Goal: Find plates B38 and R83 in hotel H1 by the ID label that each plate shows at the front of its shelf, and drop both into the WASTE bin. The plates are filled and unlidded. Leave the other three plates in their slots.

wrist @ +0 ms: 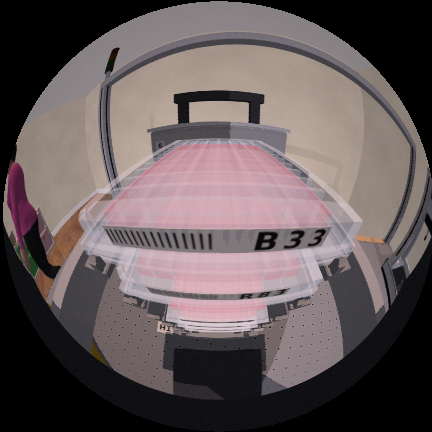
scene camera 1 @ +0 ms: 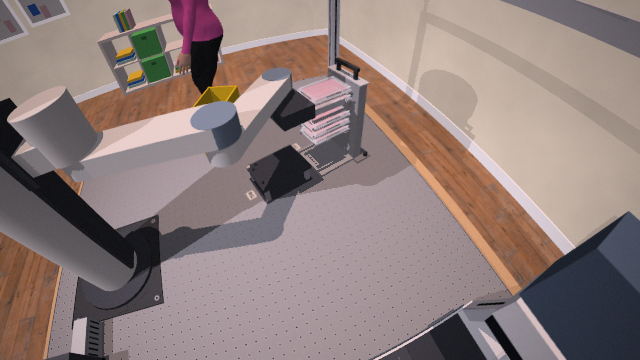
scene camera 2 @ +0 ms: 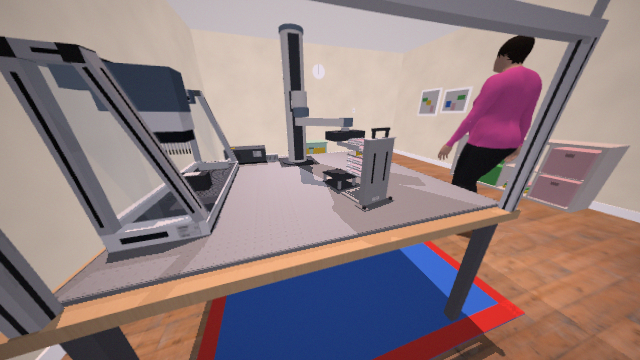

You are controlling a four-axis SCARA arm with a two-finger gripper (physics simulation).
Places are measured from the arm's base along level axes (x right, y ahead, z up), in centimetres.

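Pixels of known places: gripper, fingertip midpoint: (wrist: 218,175) (scene camera 1: 331,92); arm's base at its link origin: (scene camera 1: 120,269) (scene camera 2: 297,162).
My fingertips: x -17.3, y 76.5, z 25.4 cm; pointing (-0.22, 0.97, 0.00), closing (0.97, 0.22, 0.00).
Ahead of a thing's pixels: the offset from my fingertips to its top centre. "spot": to the spot under its first point.
Hotel H1 (scene camera 1: 357,120) (scene camera 2: 378,170) (wrist: 170,140) holds a stack of pink-filled, unlidded plates. Plate B33 @(dz +2.5, dx +0.5, dy -2.3 cm) (scene camera 1: 325,90) (wrist: 217,237) is at the top, its label large in the wrist view. Plate R83 @(dz -0.3, dx +0.5, dy -2.3 cm) (wrist: 218,294) is directly below it, its label partly veiled by the clear plate edges. My gripper (scene camera 1: 316,110) (scene camera 2: 352,144) (wrist: 218,275) reaches in under B33. Its fingers are drawn in along both sides of R83, and it is shut on R83; the fingertips are hidden. The lower plates @(dz -8.7, dx +0.5, dy -2.3 cm) (scene camera 1: 325,127) show no readable labels, so I cannot tell B38. The yellow WASTE bin @(dz -4.1, dx -21.9, dy -33.0 cm) (scene camera 1: 225,93) (wrist: 98,352) is behind my arm.
A black regrip stand (scene camera 1: 282,172) (scene camera 2: 340,177) (wrist: 217,372) stands before the hotel, near my arm. A black handle @(spot: dz +7.3, dx -0.4, dy +5.0 cm) (scene camera 1: 347,66) (scene camera 2: 380,132) (wrist: 218,96) tops the hotel. A person (scene camera 1: 204,45) (scene camera 2: 500,115) stands beyond the table. A framed machine @(spot: dz +4.4, dx +71.2, dy +8.6 cm) (scene camera 2: 145,150) stands on the table.
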